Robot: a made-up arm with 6 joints.
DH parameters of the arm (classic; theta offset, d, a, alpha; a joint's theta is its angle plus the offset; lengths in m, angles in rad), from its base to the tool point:
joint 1: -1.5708 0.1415 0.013 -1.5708
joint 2: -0.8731 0 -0.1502 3.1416
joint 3: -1.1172 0 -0.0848 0
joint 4: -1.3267 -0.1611 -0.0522 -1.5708
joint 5: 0 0.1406 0.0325 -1.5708
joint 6: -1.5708 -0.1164 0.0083 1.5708
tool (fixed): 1.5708 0.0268 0 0
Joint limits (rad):
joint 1: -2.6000..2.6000
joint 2: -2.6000..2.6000
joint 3: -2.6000..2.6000
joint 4: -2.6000..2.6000
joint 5: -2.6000..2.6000
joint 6: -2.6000..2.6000
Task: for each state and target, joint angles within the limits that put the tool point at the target. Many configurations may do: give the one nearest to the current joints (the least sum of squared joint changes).
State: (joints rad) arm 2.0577 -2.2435 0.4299 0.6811 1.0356 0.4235
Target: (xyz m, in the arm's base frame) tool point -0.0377 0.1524 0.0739
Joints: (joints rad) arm 2.1946 -2.2136 0.5266 0.8289 1.3323 0.4753
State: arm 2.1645 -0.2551 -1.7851 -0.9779 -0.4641 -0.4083
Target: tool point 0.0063 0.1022 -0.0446
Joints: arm 2.3889 -0.4488 -1.3994 -0.4977 -0.6481 -0.5056
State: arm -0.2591 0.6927 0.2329 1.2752 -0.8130 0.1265
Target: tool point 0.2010 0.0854 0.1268
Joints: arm -0.9347 -0.2769 0.3383 0.9252 -0.3807 0.0597
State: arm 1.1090 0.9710 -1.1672 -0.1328 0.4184 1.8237
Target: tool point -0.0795 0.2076 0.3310
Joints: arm 0.9545 1.4296 -1.2273 -0.6221 0.8723 1.8810
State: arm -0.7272 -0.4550 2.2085 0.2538 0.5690 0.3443
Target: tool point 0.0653 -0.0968 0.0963
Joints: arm -1.0352 -0.4568 2.0476 -0.3736 1.0690 0.5054
